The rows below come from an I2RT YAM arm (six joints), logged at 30 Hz.
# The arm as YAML. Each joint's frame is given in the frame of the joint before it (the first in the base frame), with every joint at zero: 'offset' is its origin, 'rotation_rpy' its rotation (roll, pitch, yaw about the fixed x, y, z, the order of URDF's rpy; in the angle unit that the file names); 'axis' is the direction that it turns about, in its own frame. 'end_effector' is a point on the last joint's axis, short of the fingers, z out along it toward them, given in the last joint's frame.
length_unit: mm
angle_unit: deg
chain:
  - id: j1
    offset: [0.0, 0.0, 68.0]
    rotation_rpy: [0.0, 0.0, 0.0]
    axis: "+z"
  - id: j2
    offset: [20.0, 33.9, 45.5]
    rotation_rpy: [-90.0, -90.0, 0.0]
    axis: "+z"
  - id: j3
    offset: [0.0, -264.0, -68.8]
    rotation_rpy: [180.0, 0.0, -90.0]
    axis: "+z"
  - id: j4
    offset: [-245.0, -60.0, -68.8]
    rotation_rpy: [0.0, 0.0, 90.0]
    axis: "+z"
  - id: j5
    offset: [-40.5, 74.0, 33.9]
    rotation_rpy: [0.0, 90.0, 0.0]
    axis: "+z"
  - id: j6
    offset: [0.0, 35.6, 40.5]
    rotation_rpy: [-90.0, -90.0, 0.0]
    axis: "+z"
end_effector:
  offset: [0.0, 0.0, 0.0]
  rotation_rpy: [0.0, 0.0, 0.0]
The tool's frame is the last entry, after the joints.
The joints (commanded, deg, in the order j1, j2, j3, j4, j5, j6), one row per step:
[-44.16, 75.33, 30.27, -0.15, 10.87, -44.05]
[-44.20, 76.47, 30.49, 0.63, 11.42, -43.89]
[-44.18, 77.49, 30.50, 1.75, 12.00, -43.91]
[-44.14, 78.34, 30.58, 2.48, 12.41, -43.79]
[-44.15, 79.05, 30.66, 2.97, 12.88, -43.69]
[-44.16, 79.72, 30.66, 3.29, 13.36, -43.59]
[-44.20, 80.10, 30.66, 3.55, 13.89, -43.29]
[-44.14, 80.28, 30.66, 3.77, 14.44, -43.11]
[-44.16, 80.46, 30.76, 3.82, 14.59, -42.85]
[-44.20, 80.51, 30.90, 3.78, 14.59, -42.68]
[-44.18, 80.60, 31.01, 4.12, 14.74, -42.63]
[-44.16, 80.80, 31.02, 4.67, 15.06, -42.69]
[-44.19, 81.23, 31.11, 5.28, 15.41, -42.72]
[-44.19, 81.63, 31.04, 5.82, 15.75, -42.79]
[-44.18, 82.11, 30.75, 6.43, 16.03, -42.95]
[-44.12, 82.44, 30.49, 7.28, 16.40, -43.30]
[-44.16, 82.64, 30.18, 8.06, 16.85, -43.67]
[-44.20, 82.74, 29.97, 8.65, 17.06, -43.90]
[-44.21, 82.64, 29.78, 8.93, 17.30, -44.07]
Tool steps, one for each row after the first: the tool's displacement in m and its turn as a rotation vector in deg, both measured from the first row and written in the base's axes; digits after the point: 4 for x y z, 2 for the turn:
[0.0016, -0.0023, -0.0023, -0.13, 0.27, -0.54]
[0.0030, -0.0040, -0.0048, -0.50, 0.49, -0.91]
[0.0043, -0.0054, -0.0068, -0.64, 0.65, -1.25]
[0.0051, -0.0066, -0.0086, -0.75, 0.92, -1.65]
[0.0055, -0.0074, -0.0109, -0.72, 1.35, -2.07]
[0.0055, -0.0081, -0.0120, -0.81, 1.51, -2.68]
[0.0057, -0.0084, -0.0124, -1.06, 1.64, -3.14]
[0.0060, -0.0090, -0.0126, -1.03, 1.57, -3.44]
[0.0062, -0.0094, -0.0122, -1.01, 1.42, -3.60]
[0.0069, -0.0101, -0.0115, -1.31, 1.20, -3.73]
[0.0075, -0.0108, -0.0115, -1.74, 1.13, -3.89]
[0.0082, -0.0120, -0.0120, -2.12, 1.12, -4.16]
[0.0085, -0.0126, -0.0133, -2.36, 1.28, -4.35]
[0.0084, -0.0126, -0.0159, -2.45, 1.63, -4.42]
[0.0086, -0.0127, -0.0173, -2.93, 1.85, -4.39]
[0.0081, -0.0129, -0.0185, -3.46, 2.11, -4.50]
[0.0079, -0.0131, -0.0191, -3.83, 2.15, -4.54]
[0.0074, -0.0129, -0.0192, -4.13, 2.24, -4.62]

